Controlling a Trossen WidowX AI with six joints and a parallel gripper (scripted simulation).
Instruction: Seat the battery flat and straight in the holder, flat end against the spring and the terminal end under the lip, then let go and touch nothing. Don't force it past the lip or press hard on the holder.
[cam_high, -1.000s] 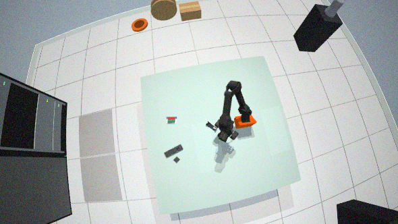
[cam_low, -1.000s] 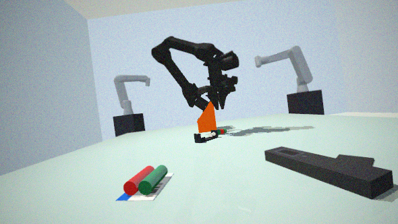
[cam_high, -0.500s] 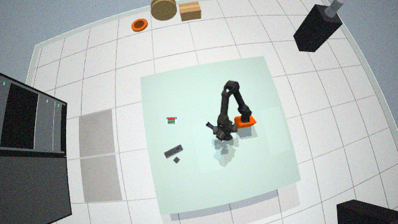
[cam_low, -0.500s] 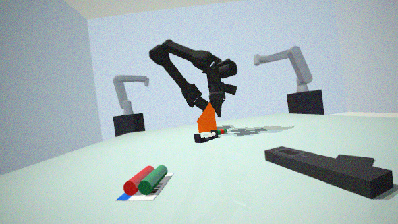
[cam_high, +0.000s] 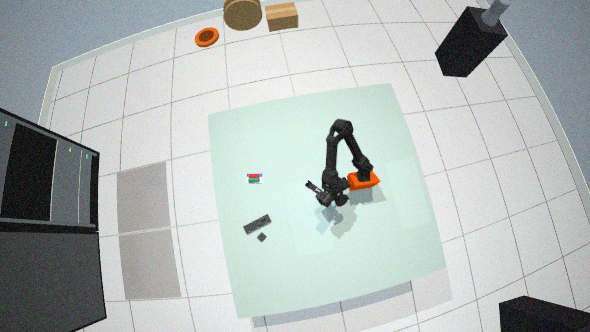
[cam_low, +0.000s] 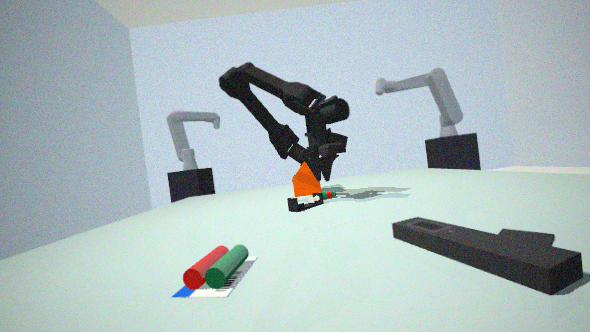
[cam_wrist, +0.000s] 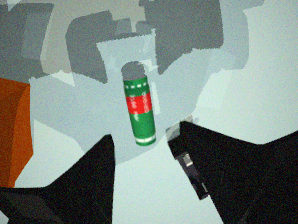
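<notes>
Right now the battery is 4 cm below my gripper tip. From my gripper tip the other things lie so: long black block (42 cm ahead, 14 cm to the left, 4 cm below); barcode card (43 cm ahead, 13 cm to the right, 4 cm below); small black square (40 cm ahead, 22 cm to the left, 5 cm below).
</notes>
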